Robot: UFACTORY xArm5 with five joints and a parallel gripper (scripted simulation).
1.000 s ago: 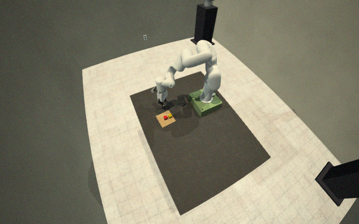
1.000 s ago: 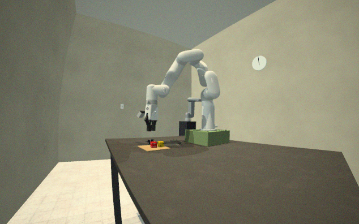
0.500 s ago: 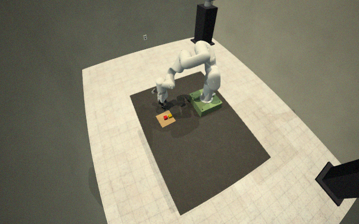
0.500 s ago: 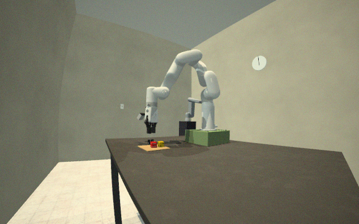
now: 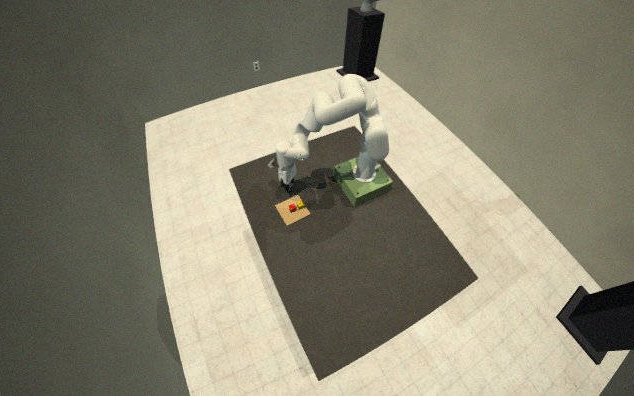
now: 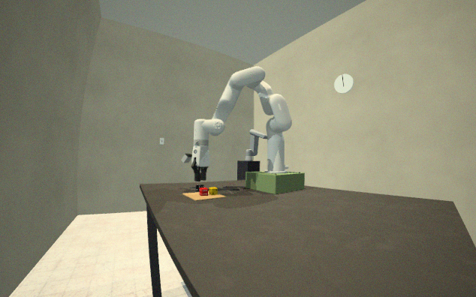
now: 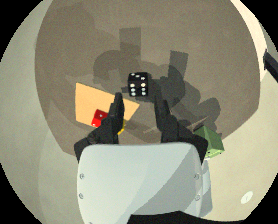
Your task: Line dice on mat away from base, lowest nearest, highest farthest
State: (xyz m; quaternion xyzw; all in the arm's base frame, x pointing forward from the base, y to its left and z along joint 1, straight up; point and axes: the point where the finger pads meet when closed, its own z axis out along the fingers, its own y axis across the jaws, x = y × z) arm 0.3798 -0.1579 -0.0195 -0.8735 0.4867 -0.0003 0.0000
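My gripper is now 50 mm above the black die. Round my hand: tan mat 120 mm to the left, 70 mm below, 40 mm ahead; then yellow die 120 mm to the left, 50 mm below; then red die 120 mm to the left, 50 mm below, 40 mm ahead.
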